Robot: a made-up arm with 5 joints.
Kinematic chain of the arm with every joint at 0, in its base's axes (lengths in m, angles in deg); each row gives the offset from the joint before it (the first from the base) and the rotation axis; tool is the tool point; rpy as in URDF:
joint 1: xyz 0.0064 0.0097 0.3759 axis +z
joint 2: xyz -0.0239 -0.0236 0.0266 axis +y
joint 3: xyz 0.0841 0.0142 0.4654 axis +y
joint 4: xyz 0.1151 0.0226 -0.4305 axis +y
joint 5: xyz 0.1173 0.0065 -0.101 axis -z
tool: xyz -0.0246 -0.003 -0.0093 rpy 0 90 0
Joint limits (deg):
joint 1: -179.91..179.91
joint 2: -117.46..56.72
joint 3: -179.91..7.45
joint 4: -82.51..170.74
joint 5: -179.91..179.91
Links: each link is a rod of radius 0.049 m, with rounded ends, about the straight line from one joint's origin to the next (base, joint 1, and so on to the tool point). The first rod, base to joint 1, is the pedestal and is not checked.
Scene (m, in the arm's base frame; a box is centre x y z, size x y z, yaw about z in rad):
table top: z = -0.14
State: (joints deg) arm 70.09 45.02 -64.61 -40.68 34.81
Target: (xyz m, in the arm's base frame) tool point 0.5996 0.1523 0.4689
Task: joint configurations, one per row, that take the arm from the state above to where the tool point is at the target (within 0.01 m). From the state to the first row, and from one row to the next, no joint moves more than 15 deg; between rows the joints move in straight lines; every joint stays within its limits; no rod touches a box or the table.
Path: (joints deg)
1: 55.23 39.31 -58.43 -42.65 34.19
2: 40.38 33.61 -52.24 -44.62 33.56
3: 25.52 27.90 -46.06 -46.60 32.94
4: 10.67 22.19 -39.87 -48.57 32.32

